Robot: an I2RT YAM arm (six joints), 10 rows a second.
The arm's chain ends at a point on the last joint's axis. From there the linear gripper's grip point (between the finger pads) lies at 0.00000 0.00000 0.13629 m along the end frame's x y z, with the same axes.
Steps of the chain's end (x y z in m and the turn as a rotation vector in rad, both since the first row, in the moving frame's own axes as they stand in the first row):
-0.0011 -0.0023 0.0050 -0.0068 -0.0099 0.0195
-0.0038 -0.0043 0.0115 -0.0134 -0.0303 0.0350
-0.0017 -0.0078 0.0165 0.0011 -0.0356 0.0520
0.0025 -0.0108 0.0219 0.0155 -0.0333 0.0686
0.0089 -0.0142 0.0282 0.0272 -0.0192 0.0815
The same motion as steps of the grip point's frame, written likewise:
-0.0025 -0.0014 0.0050 -0.0068 -0.0099 0.0195
-0.0080 -0.0025 0.0114 -0.0134 -0.0303 0.0350
-0.0065 -0.0081 0.0164 0.0011 -0.0356 0.0520
-0.0020 -0.0131 0.0218 0.0155 -0.0333 0.0686
0.0064 -0.0180 0.0281 0.0272 -0.0192 0.0815

